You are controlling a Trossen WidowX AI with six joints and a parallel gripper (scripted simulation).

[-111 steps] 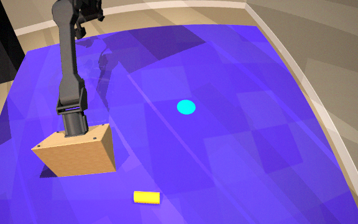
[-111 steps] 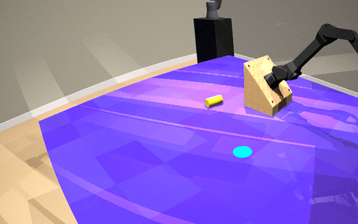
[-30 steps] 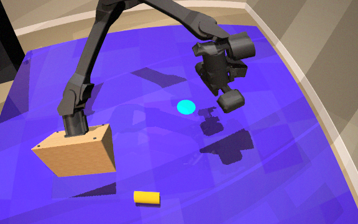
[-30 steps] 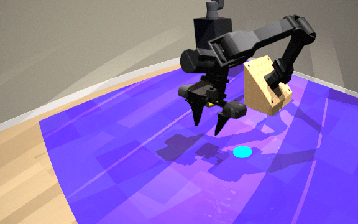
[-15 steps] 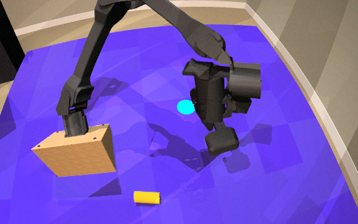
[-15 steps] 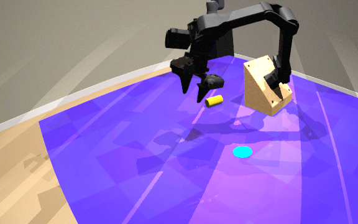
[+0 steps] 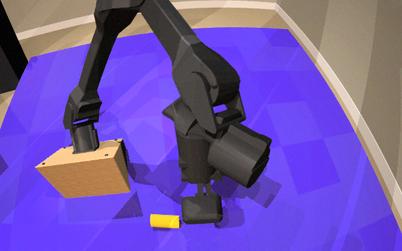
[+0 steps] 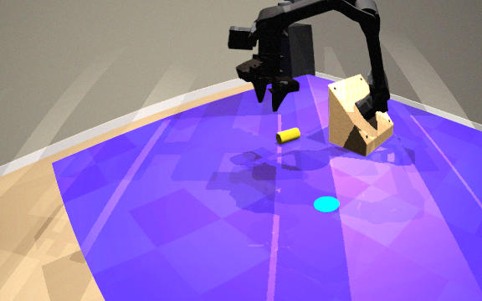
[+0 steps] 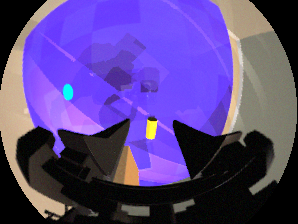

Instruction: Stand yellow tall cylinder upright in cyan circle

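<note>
Now: the yellow cylinder 80 mm behind my gripper tip, 10 mm to the right of it and 110 mm below it. Round my gripper tip: cyan circle (100 mm ahead, 280 mm to the left, 130 mm below).
</note>
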